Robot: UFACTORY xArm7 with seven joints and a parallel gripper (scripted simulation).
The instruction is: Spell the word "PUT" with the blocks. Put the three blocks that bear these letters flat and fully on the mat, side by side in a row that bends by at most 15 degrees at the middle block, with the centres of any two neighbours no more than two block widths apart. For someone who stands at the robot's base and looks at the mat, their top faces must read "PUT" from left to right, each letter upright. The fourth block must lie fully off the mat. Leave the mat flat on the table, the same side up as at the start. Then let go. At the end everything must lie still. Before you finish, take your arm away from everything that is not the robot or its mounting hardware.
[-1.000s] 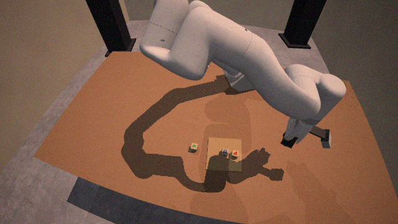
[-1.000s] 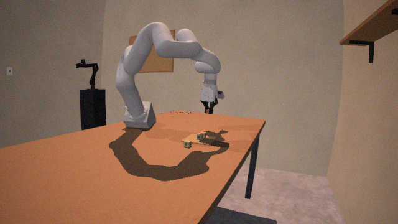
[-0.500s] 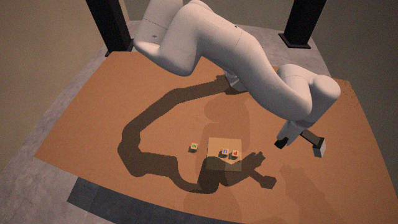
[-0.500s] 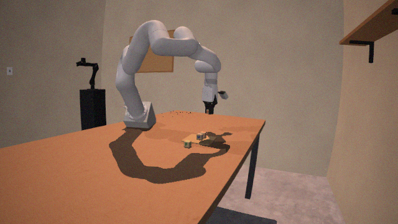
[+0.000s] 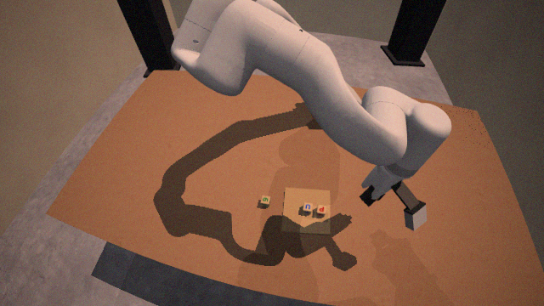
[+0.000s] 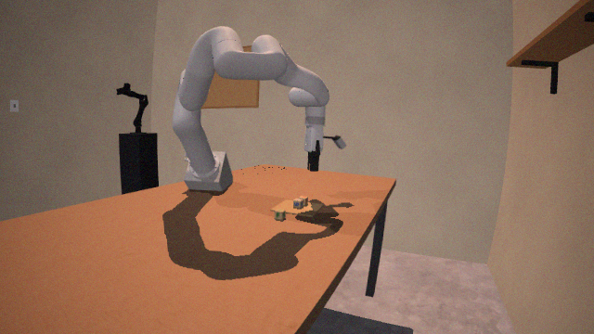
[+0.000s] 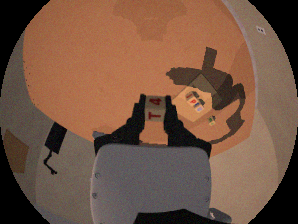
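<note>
My gripper is now 160 mm to the left of the tan mat, 120 mm above it and 20 mm past it. The rest, counted from my hand: T block (10 mm below); P block (120 mm to the right, 110 mm below, 10 mm behind).
</note>
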